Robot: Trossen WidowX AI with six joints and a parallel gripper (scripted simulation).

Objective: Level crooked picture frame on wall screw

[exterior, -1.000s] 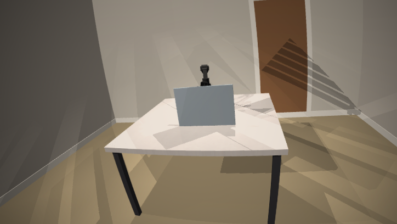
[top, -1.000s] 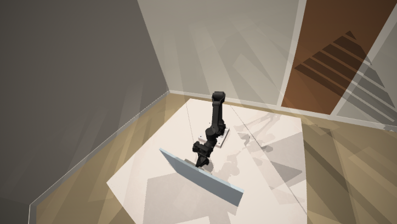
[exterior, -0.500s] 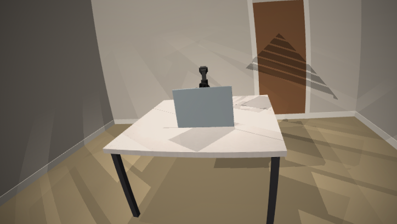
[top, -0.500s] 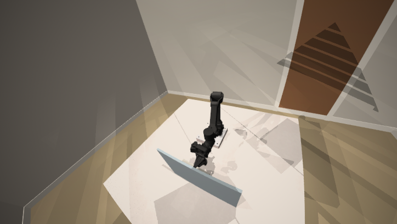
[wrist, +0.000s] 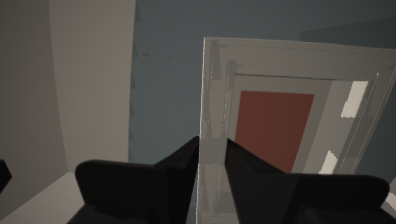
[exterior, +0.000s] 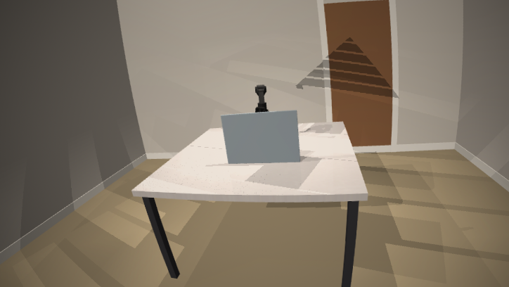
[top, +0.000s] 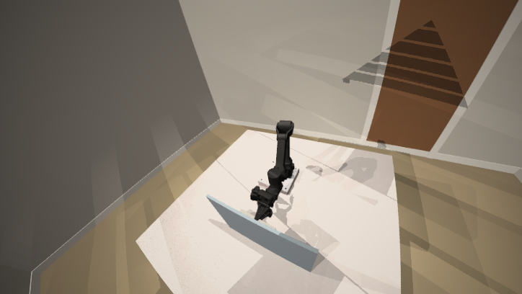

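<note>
My gripper tip is 1 cm to the left of the picture frame and 5 cm above it. Round my gripper tip: wall panel 2 cm ahead, 2 cm to the left, 8 cm below.
</note>
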